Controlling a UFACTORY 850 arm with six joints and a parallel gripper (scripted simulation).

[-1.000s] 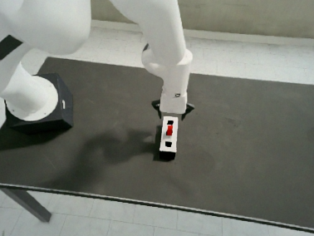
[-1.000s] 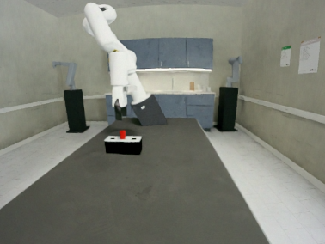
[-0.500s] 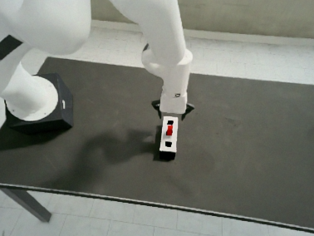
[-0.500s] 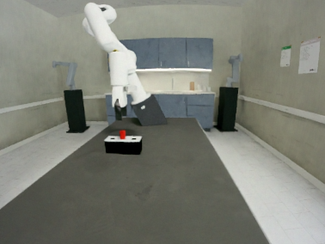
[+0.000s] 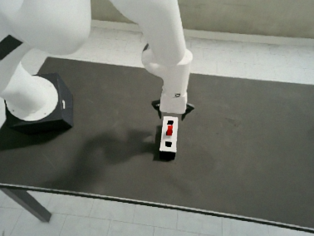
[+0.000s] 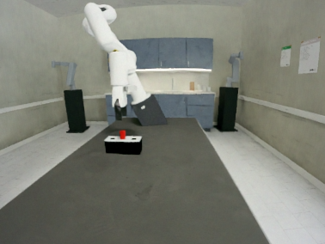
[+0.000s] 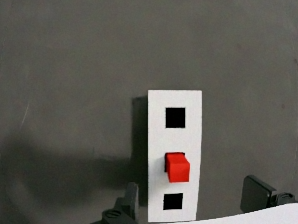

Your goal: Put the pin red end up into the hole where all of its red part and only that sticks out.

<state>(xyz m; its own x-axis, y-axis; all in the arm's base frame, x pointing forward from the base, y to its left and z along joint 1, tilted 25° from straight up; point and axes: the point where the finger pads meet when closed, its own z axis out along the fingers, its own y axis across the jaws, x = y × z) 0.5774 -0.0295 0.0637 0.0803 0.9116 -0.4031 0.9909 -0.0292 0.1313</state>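
Now: the pin 110 mm below my hand. The rest, counted from my hand: block (160 mm below).
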